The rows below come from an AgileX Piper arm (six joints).
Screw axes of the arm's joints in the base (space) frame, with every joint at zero. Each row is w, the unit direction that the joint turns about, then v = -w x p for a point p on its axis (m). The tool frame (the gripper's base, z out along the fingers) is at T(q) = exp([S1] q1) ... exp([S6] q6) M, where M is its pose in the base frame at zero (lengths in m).
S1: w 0 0 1 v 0.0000 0.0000 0.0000
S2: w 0 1 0 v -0.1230 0.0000 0.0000
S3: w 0 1 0 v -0.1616 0.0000 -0.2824
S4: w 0.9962 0 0.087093 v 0.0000 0.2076 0.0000
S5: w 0 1 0 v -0.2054 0.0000 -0.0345
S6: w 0.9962 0 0.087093 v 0.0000 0.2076 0.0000
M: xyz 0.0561 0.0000 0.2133 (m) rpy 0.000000 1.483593 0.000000 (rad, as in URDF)
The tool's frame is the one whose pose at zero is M.
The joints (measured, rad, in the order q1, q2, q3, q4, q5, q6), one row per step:
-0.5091 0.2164 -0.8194 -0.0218 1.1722 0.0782
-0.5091 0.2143 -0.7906 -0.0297 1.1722 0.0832
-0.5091 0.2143 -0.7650 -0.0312 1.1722 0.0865
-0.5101 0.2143 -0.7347 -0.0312 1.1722 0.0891
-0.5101 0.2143 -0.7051 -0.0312 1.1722 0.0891
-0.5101 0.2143 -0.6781 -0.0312 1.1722 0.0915
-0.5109 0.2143 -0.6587 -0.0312 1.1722 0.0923
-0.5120 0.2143 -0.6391 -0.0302 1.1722 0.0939
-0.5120 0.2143 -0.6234 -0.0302 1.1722 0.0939
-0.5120 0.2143 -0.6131 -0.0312 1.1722 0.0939
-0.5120 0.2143 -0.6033 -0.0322 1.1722 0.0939
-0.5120 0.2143 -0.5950 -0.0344 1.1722 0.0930
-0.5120 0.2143 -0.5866 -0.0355 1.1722 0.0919
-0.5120 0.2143 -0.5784 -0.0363 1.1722 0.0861
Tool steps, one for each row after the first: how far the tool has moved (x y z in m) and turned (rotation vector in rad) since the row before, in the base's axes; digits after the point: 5 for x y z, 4 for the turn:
0.00254 -0.00218 -0.00754 0.0114 0.0241 -0.0073
0.00271 -0.00166 -0.00678 0.0139 0.0215 -0.0026
0.00308 -0.00172 -0.00813 0.0167 0.0253 -0.0024
0.00281 -0.00157 -0.00804 0.0145 0.0258 0.0000
0.00238 -0.00133 -0.00742 0.0149 0.0225 -0.0014
0.00159 -0.00090 -0.00537 0.0100 0.0166 -0.0013
0.00156 -0.00079 -0.00547 0.0114 0.0160 -0.0016
0.00115 -0.00065 -0.00440 0.0077 0.0137 0.0000
0.00068 -0.00048 -0.00290 0.0043 0.0094 -0.0005
0.00062 -0.00045 -0.00276 0.0040 0.0090 -0.0005
0.00045 -0.00046 -0.00234 0.0018 0.0086 -0.0004
0.00049 -0.00038 -0.00238 0.0025 0.0082 0.0002
0.00047 -0.00034 -0.00233 -0.0003 0.0098 0.0035

